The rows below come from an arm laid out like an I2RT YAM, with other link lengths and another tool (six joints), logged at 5 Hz.
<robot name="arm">
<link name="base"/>
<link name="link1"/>
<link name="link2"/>
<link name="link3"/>
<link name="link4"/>
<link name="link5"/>
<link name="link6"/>
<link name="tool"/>
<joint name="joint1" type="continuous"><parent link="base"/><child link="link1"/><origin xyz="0 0 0.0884" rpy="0 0 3.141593"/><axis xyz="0 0 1"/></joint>
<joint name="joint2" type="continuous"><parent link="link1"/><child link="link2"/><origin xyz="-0.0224 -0.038 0.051" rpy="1.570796 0 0"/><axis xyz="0 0 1"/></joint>
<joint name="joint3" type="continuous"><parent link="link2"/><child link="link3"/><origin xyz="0.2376 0 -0.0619" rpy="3.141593 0 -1.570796"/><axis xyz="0 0 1"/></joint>
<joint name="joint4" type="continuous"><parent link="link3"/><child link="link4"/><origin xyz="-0.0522 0.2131 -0.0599" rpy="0 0 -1.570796"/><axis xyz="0 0 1"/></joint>
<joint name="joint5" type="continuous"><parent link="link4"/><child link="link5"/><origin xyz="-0.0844 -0.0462 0.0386" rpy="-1.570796 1.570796 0"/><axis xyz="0 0 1"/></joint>
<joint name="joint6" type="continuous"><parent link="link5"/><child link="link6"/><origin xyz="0 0.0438 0.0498" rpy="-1.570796 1.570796 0"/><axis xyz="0 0 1"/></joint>
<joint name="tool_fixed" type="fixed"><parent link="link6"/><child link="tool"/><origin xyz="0.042 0.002 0.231" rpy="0 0.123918 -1.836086"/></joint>
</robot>
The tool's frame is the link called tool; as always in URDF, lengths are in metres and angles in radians. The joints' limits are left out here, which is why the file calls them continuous.
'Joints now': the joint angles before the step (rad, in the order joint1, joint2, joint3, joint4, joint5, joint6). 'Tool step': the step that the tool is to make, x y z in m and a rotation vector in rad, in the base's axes. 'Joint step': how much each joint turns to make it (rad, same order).
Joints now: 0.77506 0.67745 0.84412 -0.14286 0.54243 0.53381
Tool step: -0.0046 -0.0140 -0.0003 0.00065 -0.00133 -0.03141
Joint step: 0.00092 -0.03585 -0.00658 -0.02707 0.03231 -0.00150
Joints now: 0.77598 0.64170 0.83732 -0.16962 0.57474 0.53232
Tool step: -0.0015 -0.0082 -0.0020 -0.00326 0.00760 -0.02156
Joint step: -0.00034 -0.01272 0.00444 -0.02656 0.02128 0.00305
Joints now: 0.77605 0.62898 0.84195 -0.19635 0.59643 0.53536
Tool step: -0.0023 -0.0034 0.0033 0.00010 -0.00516 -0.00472
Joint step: 0.00047 -0.01019 0.00672 -0.01067 0.00512 -0.00441
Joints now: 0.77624 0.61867 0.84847 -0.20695 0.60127 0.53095
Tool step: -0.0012 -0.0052 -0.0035 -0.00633 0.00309 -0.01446
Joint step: 0.00091 -0.01394 -0.01084 -0.00789 0.01532 -0.00325
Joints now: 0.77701 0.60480 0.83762 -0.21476 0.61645 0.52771
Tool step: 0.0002 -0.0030 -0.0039 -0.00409 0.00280 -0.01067
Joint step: -0.00076 -0.00687 -0.01383 0.00290 0.00989 -0.00137
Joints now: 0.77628 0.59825 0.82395 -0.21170 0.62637 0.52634
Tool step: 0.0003 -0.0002 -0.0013 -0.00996 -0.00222 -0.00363
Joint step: 0.00066 -0.00167 -0.00923 0.00849 0.00417 -0.01078
